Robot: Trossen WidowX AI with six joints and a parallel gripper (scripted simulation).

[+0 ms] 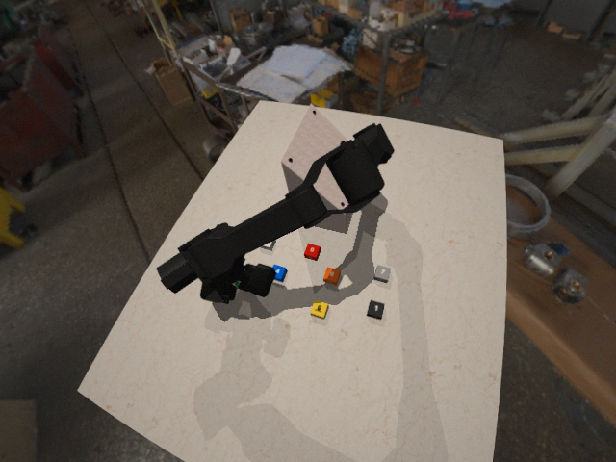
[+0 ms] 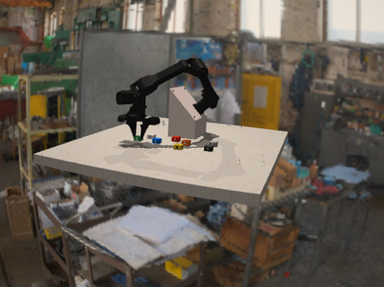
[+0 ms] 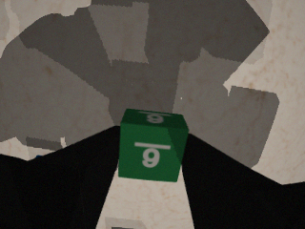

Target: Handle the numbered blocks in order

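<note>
Now: gripper tip right at the green block. From my gripper tip the other things lie so: white block: 120 mm behind, 10 mm to the left, 10 mm below; then red block: 130 mm to the left, 130 mm behind, 10 mm below; then blue block: 70 mm to the left, 50 mm behind, 10 mm below.
</note>
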